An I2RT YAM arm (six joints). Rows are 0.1 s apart.
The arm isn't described. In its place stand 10 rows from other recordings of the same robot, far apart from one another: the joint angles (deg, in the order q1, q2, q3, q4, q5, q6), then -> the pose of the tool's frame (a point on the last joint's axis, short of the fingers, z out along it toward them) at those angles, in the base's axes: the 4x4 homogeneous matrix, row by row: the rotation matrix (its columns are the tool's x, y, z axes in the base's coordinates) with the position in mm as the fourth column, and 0 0 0 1 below.
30.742 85.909 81.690 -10.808 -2.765 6.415 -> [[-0.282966, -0.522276, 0.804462, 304.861], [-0.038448, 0.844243, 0.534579, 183.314], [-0.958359, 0.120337, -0.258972, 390.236], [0, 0, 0, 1]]
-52.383 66.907 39.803 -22.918 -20.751 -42.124 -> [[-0.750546, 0.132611, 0.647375, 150.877], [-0.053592, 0.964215, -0.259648, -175.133], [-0.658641, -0.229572, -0.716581, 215.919], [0, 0, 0, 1]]
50.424 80.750 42.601 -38.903 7.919 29.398 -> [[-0.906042, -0.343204, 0.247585, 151.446], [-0.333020, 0.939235, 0.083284, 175.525], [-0.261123, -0.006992, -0.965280, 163.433], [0, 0, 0, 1]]
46.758 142.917 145.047 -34.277 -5.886 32.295 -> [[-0.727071, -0.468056, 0.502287, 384.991], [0.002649, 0.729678, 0.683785, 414.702], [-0.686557, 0.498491, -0.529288, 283.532], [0, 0, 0, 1]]
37.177 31.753 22.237 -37.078 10.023 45.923 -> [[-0.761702, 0.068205, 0.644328, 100.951], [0.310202, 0.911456, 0.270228, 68.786], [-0.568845, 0.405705, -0.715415, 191.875], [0, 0, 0, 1]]
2.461 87.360 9.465 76.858 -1.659 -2.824 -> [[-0.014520, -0.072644, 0.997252, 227.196], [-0.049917, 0.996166, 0.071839, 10.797], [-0.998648, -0.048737, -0.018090, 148.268], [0, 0, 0, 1]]
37.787 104.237 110.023 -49.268 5.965 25.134 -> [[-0.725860, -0.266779, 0.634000, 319.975], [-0.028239, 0.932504, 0.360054, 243.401], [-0.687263, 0.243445, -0.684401, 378.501], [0, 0, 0, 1]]
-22.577 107.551 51.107 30.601 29.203 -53.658 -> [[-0.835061, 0.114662, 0.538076, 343.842], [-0.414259, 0.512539, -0.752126, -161.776], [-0.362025, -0.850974, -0.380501, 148.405], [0, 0, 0, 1]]
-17.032 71.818 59.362 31.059 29.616 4.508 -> [[0.359286, 0.676315, 0.643048, 271.421], [-0.038600, 0.699239, -0.713846, -101.547], [-0.932429, 0.231653, 0.277333, 403.543], [0, 0, 0, 1]]
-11.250 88.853 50.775 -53.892 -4.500 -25.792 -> [[-0.968331, -0.248997, -0.018305, 236.731], [-0.249649, 0.964718, 0.083637, -44.241], [-0.003166, 0.085558, -0.996328, 164.154], [0, 0, 0, 1]]
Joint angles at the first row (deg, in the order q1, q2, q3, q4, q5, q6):
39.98, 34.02, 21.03, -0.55, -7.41, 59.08
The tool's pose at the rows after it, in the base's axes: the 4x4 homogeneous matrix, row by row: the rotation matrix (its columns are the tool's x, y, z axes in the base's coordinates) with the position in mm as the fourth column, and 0 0 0 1 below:
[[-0.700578, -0.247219, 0.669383, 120.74], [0.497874, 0.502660, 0.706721, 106.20], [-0.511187, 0.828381, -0.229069, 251.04], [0, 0, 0, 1]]
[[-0.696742, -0.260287, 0.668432, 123.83], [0.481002, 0.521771, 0.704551, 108.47], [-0.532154, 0.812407, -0.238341, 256.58], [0, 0, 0, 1]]
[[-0.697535, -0.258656, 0.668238, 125.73], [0.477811, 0.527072, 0.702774, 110.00], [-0.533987, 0.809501, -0.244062, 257.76], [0, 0, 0, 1]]
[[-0.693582, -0.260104, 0.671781, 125.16], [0.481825, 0.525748, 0.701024, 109.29], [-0.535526, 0.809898, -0.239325, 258.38], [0, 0, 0, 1]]
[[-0.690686, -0.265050, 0.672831, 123.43], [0.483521, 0.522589, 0.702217, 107.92], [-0.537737, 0.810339, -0.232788, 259.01], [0, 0, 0, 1]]
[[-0.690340, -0.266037, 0.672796, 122.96], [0.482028, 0.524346, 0.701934, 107.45], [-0.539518, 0.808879, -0.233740, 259.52], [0, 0, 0, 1]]
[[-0.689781, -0.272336, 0.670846, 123.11], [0.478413, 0.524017, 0.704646, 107.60], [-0.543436, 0.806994, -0.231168, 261.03], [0, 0, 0, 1]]
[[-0.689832, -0.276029, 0.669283, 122.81], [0.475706, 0.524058, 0.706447, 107.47], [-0.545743, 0.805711, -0.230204, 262.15], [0, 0, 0, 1]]
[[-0.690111, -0.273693, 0.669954, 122.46], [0.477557, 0.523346, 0.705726, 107.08], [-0.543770, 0.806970, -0.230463, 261.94], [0, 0, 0, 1]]
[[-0.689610, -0.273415, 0.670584, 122.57], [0.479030, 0.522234, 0.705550, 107.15], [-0.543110, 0.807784, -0.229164, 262.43], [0, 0, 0, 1]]
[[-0.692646, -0.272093, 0.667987, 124.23], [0.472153, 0.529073, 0.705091, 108.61], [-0.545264, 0.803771, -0.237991, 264.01], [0, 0, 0, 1]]
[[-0.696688, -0.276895, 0.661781, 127.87], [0.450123, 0.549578, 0.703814, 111.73], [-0.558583, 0.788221, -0.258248, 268.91], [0, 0, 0, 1]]
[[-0.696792, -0.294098, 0.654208, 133.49], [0.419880, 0.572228, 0.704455, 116.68], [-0.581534, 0.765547, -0.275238, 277.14], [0, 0, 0, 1]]
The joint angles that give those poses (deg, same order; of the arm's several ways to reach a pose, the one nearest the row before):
39.90, 34.50, 23.74, -2.57, -6.47, 56.79
39.81, 36.05, 25.46, -3.29, -6.50, 55.17
39.82, 36.96, 26.01, -3.27, -6.43, 54.96
39.79, 36.61, 25.98, -3.30, -6.24, 54.98
39.81, 35.80, 25.83, -3.58, -6.23, 54.93
39.79, 35.60, 25.94, -3.95, -6.25, 54.79
39.75, 35.68, 26.24, -4.01, -6.48, 54.50
39.75, 35.60, 26.46, -4.26, -6.62, 54.32
39.73, 35.42, 26.39, -4.38, -6.58, 54.46
39.73, 35.46, 26.48, -4.35, -6.54, 54.54
39.74, 36.35, 27.19, -4.71, -6.61, 54.22
39.72, 38.28, 29.13, -5.93, -6.80, 52.85
39.73, 41.02, 31.96, -7.05, -7.10, 50.74

